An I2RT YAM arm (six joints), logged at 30 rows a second.
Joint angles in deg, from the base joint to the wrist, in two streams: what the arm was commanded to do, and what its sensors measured. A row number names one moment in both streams.
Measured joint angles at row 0:
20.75 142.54 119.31 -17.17 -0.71 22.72
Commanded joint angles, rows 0 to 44:
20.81 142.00 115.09 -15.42 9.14 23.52
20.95 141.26 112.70 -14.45 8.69 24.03
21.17 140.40 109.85 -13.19 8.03 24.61
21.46 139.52 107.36 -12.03 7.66 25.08
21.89 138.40 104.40 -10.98 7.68 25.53
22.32 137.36 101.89 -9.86 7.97 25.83
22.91 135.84 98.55 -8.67 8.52 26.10
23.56 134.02 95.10 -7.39 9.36 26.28
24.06 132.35 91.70 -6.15 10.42 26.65
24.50 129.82 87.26 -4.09 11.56 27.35
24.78 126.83 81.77 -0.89 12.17 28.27
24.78 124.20 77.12 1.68 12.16 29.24
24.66 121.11 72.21 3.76 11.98 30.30
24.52 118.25 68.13 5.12 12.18 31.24
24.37 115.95 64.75 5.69 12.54 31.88
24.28 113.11 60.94 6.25 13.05 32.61
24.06 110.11 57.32 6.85 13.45 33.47
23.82 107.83 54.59 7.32 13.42 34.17
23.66 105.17 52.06 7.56 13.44 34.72
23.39 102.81 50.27 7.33 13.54 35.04
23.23 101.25 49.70 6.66 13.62 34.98
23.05 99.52 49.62 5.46 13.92 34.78
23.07 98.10 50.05 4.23 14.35 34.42
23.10 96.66 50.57 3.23 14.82 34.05
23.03 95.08 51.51 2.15 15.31 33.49
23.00 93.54 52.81 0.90 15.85 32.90
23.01 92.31 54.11 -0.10 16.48 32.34
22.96 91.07 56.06 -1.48 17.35 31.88
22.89 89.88 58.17 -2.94 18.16 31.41
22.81 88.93 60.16 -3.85 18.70 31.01
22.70 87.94 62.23 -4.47 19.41 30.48
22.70 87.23 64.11 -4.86 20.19 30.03
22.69 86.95 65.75 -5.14 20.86 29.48
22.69 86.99 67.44 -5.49 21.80 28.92
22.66 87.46 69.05 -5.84 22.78 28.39
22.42 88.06 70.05 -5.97 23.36 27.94
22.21 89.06 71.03 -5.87 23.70 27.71
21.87 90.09 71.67 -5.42 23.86 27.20
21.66 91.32 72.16 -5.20 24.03 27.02
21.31 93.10 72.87 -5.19 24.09 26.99
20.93 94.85 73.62 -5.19 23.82 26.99
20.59 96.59 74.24 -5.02 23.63 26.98
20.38 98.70 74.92 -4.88 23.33 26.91
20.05 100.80 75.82 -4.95 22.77 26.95
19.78 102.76 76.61 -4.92 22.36 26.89
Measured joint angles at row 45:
20.80 99.44 74.87 -4.38 17.52 28.18
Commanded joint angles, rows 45 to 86:
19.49 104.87 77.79 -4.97 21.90 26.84
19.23 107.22 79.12 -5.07 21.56 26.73
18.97 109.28 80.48 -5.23 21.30 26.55
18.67 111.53 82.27 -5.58 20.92 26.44
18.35 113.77 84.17 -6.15 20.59 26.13
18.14 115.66 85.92 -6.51 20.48 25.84
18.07 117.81 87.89 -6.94 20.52 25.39
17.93 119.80 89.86 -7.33 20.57 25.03
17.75 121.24 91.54 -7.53 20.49 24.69
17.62 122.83 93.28 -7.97 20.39 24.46
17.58 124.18 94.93 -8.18 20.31 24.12
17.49 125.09 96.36 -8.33 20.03 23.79
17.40 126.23 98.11 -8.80 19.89 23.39
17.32 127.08 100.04 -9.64 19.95 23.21
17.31 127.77 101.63 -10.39 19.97 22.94
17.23 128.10 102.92 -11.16 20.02 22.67
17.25 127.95 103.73 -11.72 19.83 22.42
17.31 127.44 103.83 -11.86 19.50 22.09
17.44 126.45 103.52 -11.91 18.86 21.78
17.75 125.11 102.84 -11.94 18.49 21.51
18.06 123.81 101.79 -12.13 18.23 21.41
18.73 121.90 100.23 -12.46 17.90 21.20
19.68 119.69 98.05 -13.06 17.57 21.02
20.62 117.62 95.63 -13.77 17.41 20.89
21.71 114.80 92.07 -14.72 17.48 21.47
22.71 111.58 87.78 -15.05 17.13 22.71
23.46 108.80 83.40 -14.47 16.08 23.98
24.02 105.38 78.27 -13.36 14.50 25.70
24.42 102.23 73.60 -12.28 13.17 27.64
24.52 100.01 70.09 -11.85 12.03 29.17
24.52 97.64 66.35 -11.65 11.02 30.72
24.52 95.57 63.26 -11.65 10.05 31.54
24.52 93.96 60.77 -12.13 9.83 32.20
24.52 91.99 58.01 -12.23 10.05 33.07
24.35 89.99 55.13 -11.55 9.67 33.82
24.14 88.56 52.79 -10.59 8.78 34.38
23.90 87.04 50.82 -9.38 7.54 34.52
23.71 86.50 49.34 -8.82 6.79 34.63
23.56 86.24 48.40 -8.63 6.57 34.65
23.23 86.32 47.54 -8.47 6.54 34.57
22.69 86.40 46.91 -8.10 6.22 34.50
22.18 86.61 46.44 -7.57 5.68 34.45
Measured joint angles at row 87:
22.92 86.87 47.59 -10.63 7.88 33.15
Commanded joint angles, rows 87 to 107:
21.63 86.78 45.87 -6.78 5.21 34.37
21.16 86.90 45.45 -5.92 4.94 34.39
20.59 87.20 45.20 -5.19 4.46 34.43
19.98 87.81 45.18 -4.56 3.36 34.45
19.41 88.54 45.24 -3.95 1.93 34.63
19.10 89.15 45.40 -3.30 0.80 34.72
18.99 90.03 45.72 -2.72 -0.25 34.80
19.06 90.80 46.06 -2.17 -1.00 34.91
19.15 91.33 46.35 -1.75 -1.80 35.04
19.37 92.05 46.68 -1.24 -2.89 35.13
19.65 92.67 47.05 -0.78 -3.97 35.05
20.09 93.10 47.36 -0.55 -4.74 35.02
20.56 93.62 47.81 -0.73 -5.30 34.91
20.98 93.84 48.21 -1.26 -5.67 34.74
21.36 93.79 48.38 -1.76 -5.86 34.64
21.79 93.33 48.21 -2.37 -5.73 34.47
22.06 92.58 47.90 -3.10 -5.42 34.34
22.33 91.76 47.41 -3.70 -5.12 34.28
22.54 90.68 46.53 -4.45 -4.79 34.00
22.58 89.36 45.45 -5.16 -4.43 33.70
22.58 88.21 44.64 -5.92 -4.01 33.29
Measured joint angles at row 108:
22.46 90.28 45.95 -3.73 -4.58 34.39
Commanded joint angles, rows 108 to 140:
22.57 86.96 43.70 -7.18 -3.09 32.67
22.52 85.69 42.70 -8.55 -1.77 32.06
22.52 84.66 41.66 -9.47 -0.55 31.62
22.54 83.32 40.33 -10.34 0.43 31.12
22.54 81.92 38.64 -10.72 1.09 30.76
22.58 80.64 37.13 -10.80 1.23 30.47
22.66 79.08 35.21 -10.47 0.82 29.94
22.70 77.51 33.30 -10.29 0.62 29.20
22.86 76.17 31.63 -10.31 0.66 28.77
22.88 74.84 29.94 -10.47 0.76 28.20
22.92 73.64 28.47 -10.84 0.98 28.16
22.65 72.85 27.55 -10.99 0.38 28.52
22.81 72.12 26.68 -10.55 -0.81 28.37
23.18 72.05 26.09 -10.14 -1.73 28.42
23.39 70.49 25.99 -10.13 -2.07 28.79
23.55 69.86 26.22 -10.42 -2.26 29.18
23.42 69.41 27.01 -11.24 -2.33 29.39
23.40 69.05 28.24 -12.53 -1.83 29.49
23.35 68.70 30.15 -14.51 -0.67 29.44
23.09 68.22 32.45 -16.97 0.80 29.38
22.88 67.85 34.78 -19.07 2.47 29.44
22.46 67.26 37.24 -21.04 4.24 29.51
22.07 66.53 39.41 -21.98 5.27 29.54
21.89 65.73 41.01 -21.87 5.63 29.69
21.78 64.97 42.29 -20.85 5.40 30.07
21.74 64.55 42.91 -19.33 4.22 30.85
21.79 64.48 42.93 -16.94 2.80 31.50
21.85 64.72 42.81 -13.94 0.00 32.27
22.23 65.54 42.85 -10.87 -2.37 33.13
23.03 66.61 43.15 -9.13 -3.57 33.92
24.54 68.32 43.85 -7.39 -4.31 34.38
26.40 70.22 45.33 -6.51 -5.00 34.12
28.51 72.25 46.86 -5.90 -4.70 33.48
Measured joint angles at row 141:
25.28 69.41 44.36 -12.12 -1.17 32.88
